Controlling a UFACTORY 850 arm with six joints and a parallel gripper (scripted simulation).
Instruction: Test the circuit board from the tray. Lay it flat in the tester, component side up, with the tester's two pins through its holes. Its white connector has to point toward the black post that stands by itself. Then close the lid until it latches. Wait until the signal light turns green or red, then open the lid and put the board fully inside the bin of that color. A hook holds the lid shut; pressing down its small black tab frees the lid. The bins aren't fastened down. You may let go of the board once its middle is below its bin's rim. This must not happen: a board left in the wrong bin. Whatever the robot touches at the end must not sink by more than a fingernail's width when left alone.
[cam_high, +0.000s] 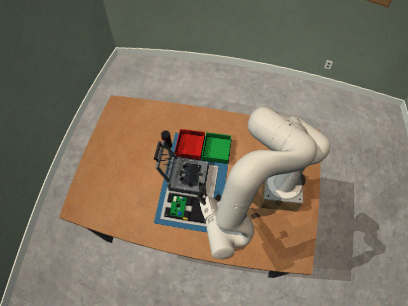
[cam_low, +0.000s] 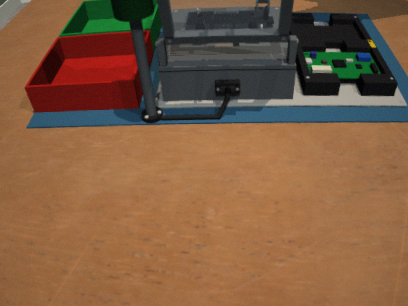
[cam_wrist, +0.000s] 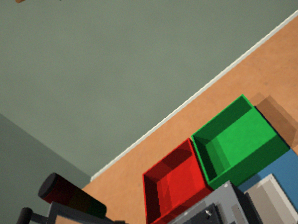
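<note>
Now: the green circuit board 160 mm ahead of my hand, 10 mm to the right of it and 250 mm below it. The rest, counted from my hand: green bin 10 mm behind, 370 mm to the right, 260 mm below; lid 230 mm ahead, 190 mm to the right, 90 mm below; red bin 140 mm ahead, 380 mm to the right, 260 mm below.
</note>
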